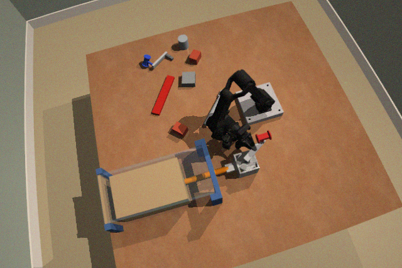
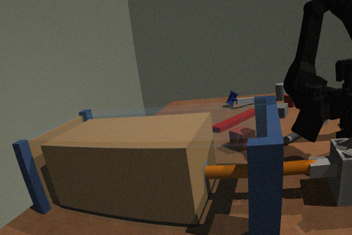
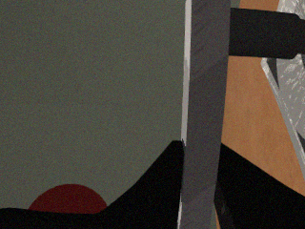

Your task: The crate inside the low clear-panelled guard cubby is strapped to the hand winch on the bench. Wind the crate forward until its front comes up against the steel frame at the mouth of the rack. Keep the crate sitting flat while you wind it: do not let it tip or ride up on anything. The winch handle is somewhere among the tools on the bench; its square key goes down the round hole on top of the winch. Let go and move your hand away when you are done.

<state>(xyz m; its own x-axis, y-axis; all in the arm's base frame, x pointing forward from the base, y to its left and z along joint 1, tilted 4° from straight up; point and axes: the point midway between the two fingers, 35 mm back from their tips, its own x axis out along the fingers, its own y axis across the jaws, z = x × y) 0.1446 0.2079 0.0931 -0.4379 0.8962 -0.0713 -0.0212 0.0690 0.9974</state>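
Now: the red knob 4 cm behind my gripper tip, 4 cm above it and 3 cm to the right of it. Round my gripper tip: winch handle: 1 cm to the right, 1 cm behind, 1 cm above; then grey winch: 10 cm below, 3 cm ahead, 1 cm to the left; then blue frame: 21 cm ahead, 3 cm below, 2 cm to the left.
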